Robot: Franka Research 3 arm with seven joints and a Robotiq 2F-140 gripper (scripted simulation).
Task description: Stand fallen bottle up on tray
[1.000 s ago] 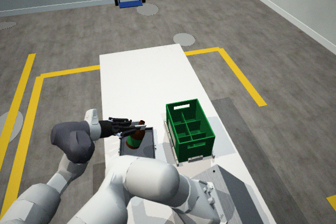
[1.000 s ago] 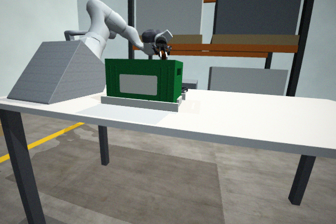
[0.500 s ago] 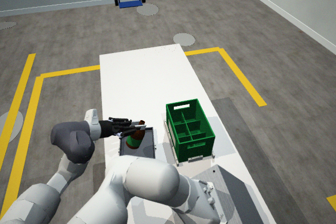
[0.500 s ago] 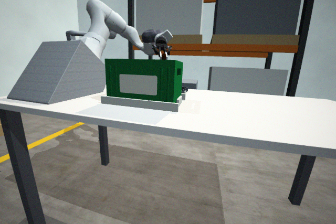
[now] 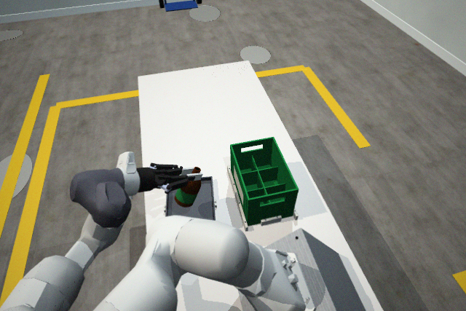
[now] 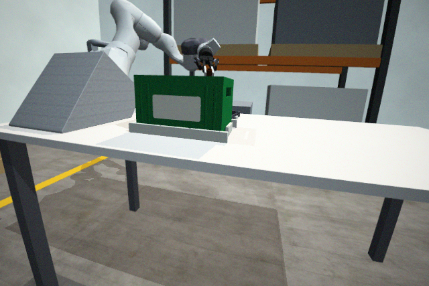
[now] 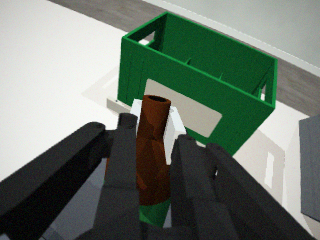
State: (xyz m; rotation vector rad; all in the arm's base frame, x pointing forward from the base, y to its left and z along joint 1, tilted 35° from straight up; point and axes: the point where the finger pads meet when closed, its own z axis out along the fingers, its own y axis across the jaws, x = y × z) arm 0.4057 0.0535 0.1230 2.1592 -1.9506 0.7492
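My hand is 1 cm to the right of the brown bottle and 6 cm above it. Round my hand: grey tray (1 cm ahead, 2 cm to the left, 20 cm below); green crate (3 cm behind, 26 cm to the right, 13 cm below).
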